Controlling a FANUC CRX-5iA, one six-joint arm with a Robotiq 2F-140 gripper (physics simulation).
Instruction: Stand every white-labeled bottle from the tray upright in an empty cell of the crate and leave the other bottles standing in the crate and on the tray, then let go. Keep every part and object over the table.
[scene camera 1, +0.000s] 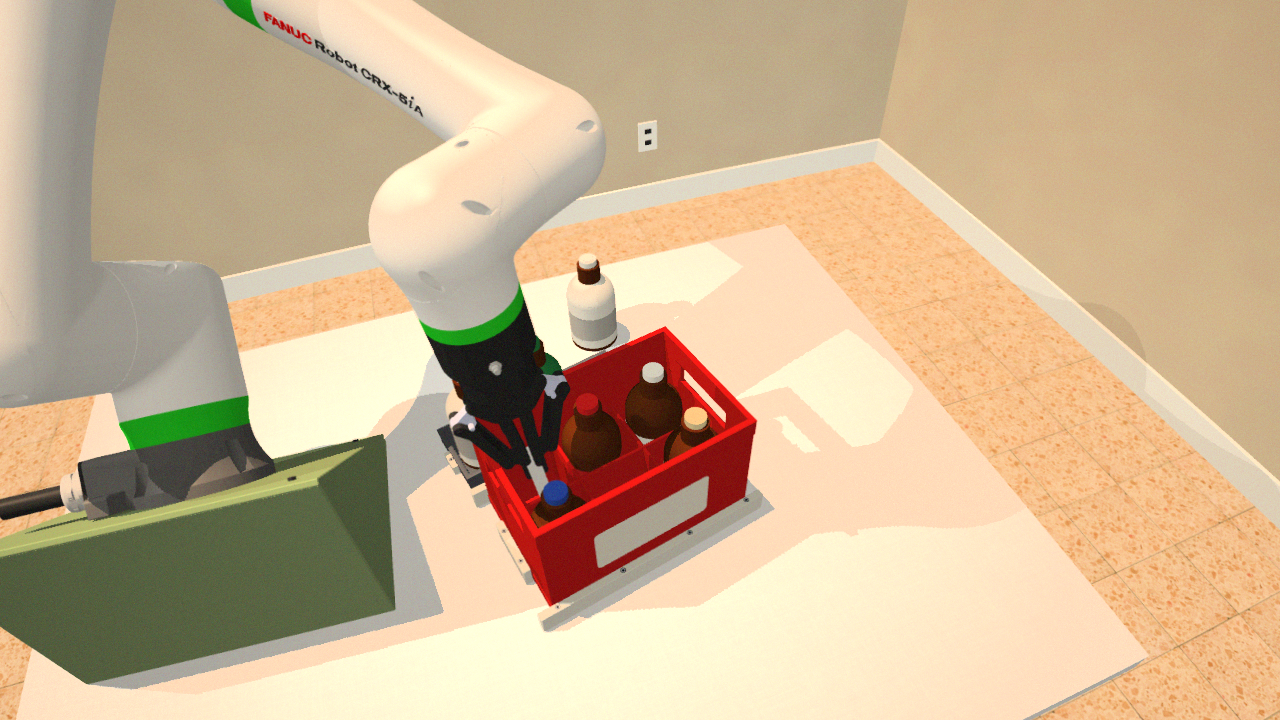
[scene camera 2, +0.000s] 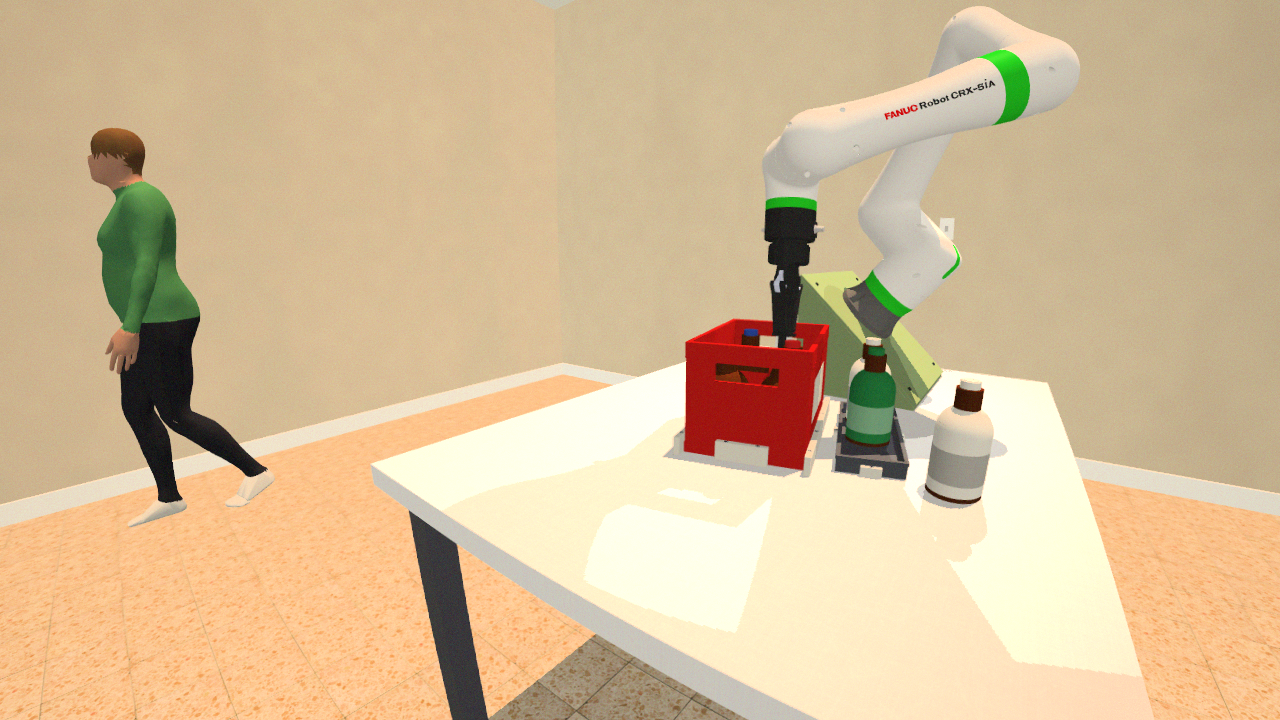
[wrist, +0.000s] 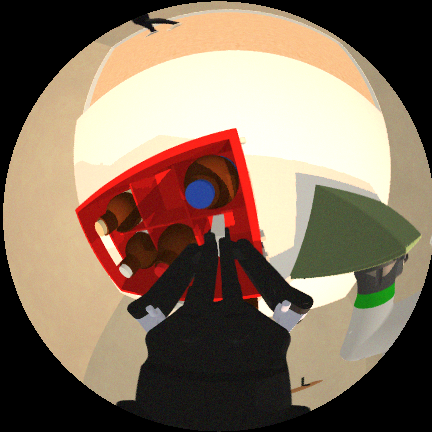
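Observation:
My gripper (scene camera 1: 543, 486) is visible, and the wrist view also shows my gripper (wrist: 219, 221). Scene camera 1 shows a white bottle (scene camera 1: 454, 402), a blue-capped brown bottle (scene camera 1: 557, 499) and a cream bottle (scene camera 1: 695, 429). In the wrist view there are the blue-capped brown bottle (wrist: 211, 181) and the cream bottle (wrist: 121, 214). Scene camera 2 shows a green bottle (scene camera 2: 872, 394) and a white bottle (scene camera 2: 963, 433). The wrist view misses the green bottle, hidden by my gripper.

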